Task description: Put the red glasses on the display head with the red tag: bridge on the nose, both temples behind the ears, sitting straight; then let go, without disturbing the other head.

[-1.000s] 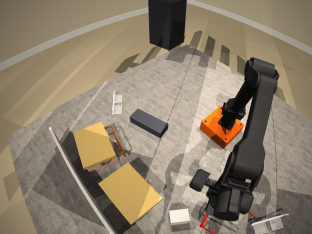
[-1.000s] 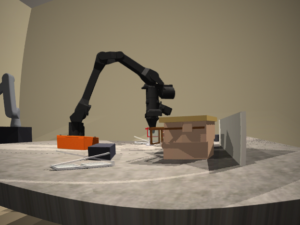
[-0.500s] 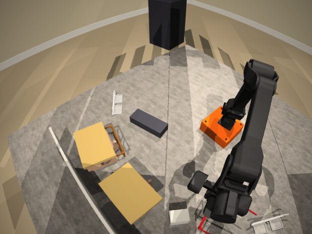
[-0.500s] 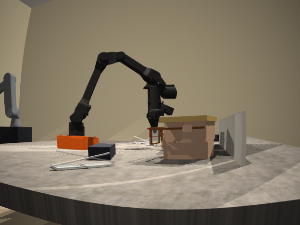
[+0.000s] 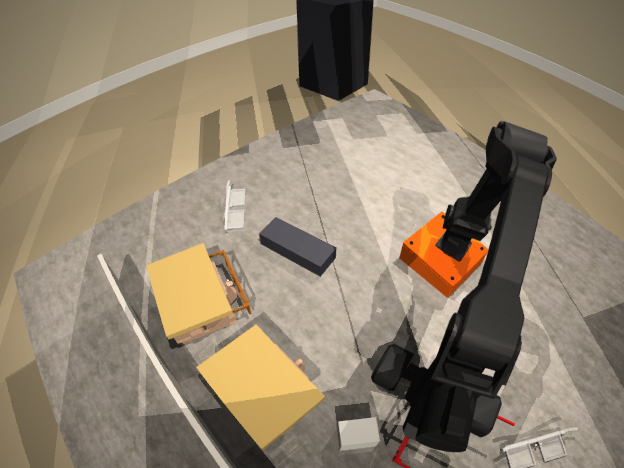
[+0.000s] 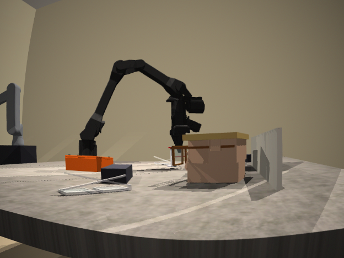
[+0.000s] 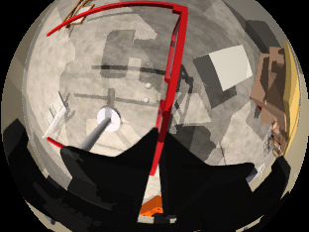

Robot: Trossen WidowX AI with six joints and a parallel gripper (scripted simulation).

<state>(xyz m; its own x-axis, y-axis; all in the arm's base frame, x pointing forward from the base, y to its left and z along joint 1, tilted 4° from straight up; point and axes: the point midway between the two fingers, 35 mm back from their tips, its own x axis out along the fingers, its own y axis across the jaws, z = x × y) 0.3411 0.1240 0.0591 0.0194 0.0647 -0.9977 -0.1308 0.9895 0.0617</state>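
Now: the stand 3 cm behind my gripper tip, 7 cm to the left of it and 3 cm below it. The rest, counted from my gripper tip: small white box: 9 cm ahead, 6 cm to the right, 3 cm below; white wall strip: 24 cm ahead, 34 cm to the right; display head: 8 cm ahead, 43 cm to the right.
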